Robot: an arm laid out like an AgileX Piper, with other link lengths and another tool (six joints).
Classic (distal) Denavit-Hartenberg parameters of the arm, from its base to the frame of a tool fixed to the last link. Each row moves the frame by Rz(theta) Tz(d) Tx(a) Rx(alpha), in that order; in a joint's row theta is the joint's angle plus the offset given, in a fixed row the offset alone. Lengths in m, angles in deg.
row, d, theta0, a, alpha
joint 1, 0.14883, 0, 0, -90
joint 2, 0, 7.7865, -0.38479, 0
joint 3, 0, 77.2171, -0.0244, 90
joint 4, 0.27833, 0, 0, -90
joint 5, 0, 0, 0, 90
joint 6, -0.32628, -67.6, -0.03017, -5.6
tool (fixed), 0.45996, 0, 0, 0
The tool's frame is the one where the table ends.
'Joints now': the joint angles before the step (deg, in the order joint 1, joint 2, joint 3, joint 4, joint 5, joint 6). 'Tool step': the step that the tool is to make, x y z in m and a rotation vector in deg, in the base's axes. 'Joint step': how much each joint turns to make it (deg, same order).
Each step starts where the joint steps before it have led.
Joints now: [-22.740 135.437 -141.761 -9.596 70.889 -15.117]
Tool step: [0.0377 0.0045 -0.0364 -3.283 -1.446 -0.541]
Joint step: [2.372 8.374 -10.463 -3.902 0.007 2.487]
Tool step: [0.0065 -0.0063 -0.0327 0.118 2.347 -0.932]
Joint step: [-0.126 3.385 -1.035 -1.086 0.049 0.682]
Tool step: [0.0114 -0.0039 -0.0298 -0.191 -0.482 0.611]
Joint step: [0.000 2.714 0.131 -0.007 -3.406 0.280]
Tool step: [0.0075 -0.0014 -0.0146 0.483 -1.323 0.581]
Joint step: [-0.113 1.456 -0.145 0.987 -2.447 0.032]
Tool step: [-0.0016 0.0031 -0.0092 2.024 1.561 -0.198]
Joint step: [-0.070 0.915 -0.438 1.366 1.717 -0.113]
